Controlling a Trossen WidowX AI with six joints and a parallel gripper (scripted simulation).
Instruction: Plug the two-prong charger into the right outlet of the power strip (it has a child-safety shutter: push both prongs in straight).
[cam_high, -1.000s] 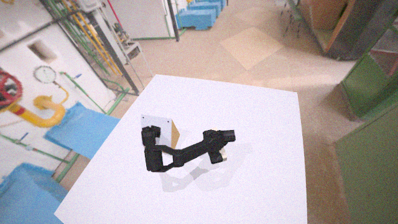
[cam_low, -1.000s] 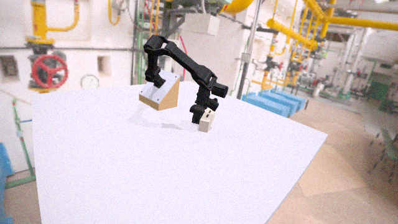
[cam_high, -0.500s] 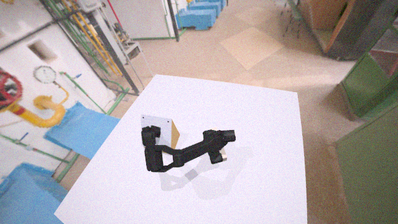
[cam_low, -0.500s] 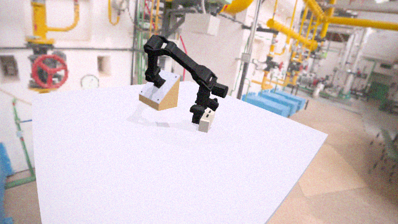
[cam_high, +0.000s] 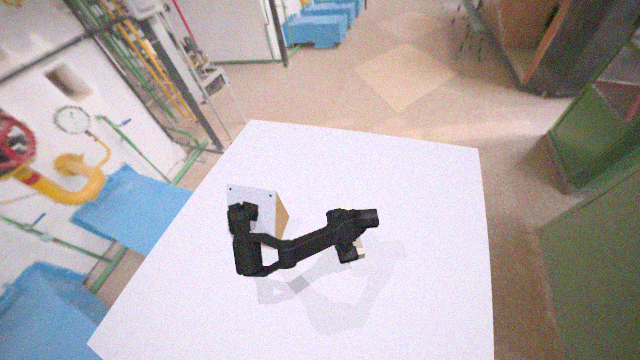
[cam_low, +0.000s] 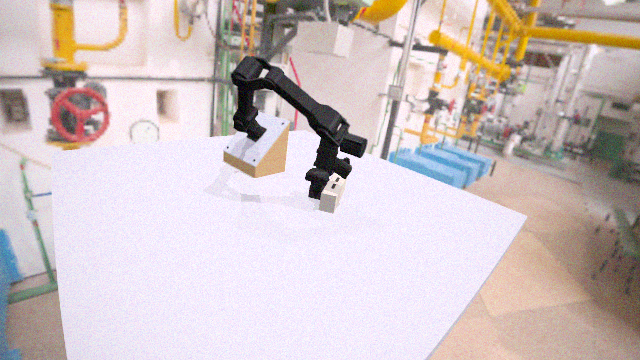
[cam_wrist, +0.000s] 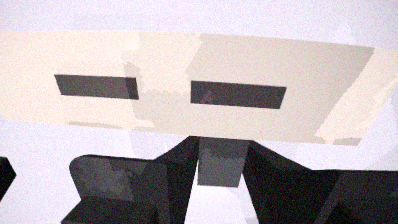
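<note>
My gripper tip is 10 mm to the right of the charger, 10 mm below it and 10 mm short of it.
</note>
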